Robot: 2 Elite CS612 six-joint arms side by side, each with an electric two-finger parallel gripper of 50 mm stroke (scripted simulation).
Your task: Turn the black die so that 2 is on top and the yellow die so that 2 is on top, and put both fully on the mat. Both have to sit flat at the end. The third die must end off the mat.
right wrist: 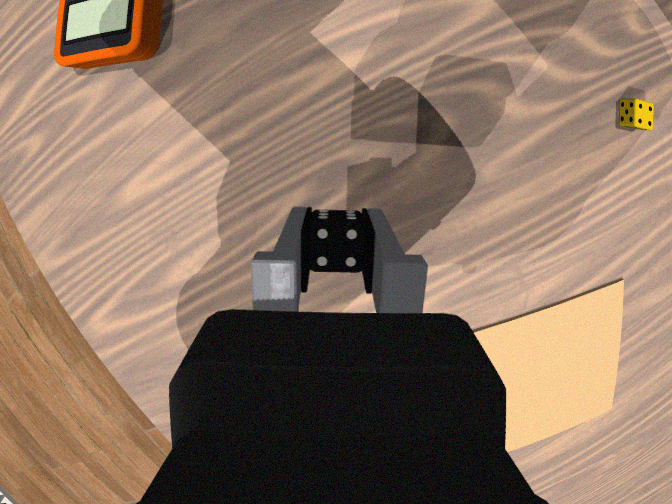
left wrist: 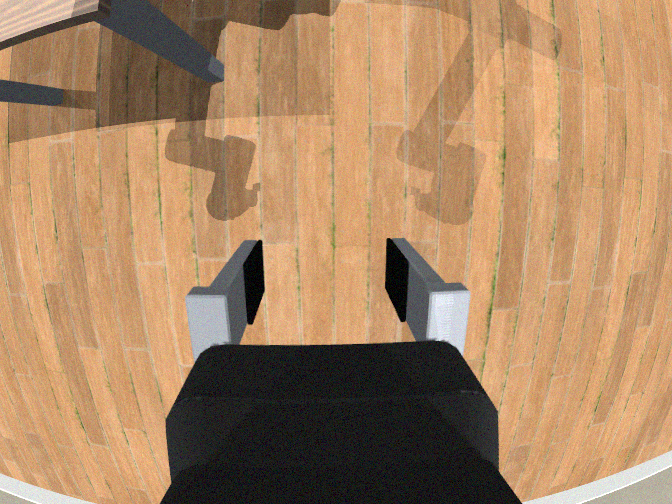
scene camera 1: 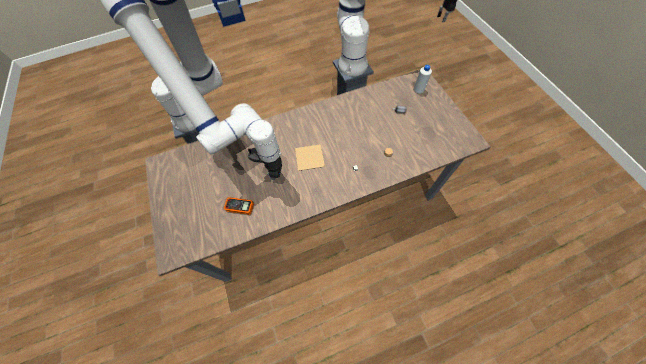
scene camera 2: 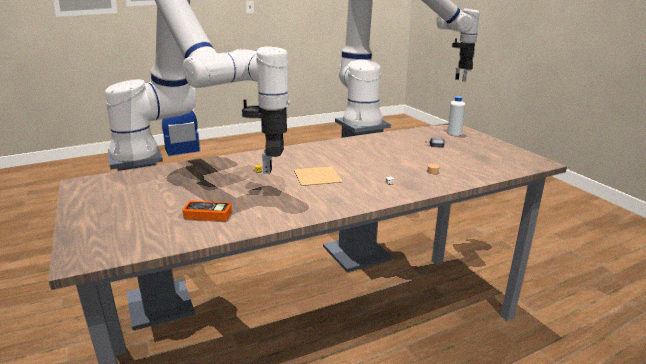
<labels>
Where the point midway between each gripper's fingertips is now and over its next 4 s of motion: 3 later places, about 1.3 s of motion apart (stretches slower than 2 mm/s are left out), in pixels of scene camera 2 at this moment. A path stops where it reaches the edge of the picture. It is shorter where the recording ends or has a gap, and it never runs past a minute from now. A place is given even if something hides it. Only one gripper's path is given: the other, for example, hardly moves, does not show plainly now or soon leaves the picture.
The right gripper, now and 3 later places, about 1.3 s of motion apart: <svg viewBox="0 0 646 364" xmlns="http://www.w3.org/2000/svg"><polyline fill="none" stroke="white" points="267,171 269,165 286,159 304,150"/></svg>
</labels>
